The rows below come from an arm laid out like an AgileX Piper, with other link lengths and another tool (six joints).
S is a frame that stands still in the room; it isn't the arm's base.
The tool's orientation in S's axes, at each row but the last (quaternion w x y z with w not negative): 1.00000, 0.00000, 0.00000, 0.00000; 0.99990, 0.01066, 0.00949, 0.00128; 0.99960, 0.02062, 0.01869, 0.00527; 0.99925, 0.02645, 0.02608, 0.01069; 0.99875, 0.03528, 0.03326, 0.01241; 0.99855, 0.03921, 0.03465, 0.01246; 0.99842, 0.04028, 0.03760, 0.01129; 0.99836, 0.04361, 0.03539, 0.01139; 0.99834, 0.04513, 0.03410, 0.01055; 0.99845, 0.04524, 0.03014, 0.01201; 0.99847, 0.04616, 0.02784, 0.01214
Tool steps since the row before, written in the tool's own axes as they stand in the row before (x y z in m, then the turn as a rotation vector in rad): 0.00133, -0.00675, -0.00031, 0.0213, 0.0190, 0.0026; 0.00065, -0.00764, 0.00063, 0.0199, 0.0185, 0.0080; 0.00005, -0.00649, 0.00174, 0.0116, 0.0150, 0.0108; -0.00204, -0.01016, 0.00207, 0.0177, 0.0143, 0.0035; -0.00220, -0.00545, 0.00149, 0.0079, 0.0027, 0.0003; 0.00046, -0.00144, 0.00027, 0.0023, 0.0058, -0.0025; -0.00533, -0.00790, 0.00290, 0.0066, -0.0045, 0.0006; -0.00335, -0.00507, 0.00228, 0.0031, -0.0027, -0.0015; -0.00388, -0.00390, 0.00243, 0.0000, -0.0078, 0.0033; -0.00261, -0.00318, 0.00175, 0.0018, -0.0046, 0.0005; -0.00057, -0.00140, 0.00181, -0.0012, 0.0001, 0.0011
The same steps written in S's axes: 0.00133, -0.00675, -0.00031, 0.0213, 0.0190, 0.0026; 0.00068, -0.00765, 0.00045, 0.0200, 0.0184, 0.0080; 0.00018, -0.00655, 0.00147, 0.0119, 0.0147, 0.0110; -0.00172, -0.01030, 0.00163, 0.0176, 0.0145, 0.0033; -0.00197, -0.00560, 0.00124, 0.0078, 0.0029, 0.0000; 0.00051, -0.00144, 0.00012, 0.0020, 0.0060, -0.0022; -0.00494, -0.00824, 0.00264, 0.0067, -0.0044, -0.0003; -0.00308, -0.00533, 0.00205, 0.0030, -0.0025, -0.0019; -0.00363, -0.00419, 0.00232, 0.0004, -0.0081, 0.0026; -0.00243, -0.00339, 0.00160, 0.0019, -0.0046, 0.0000; -0.00044, -0.00157, 0.00170, -0.0011, 0.0000, 0.0012
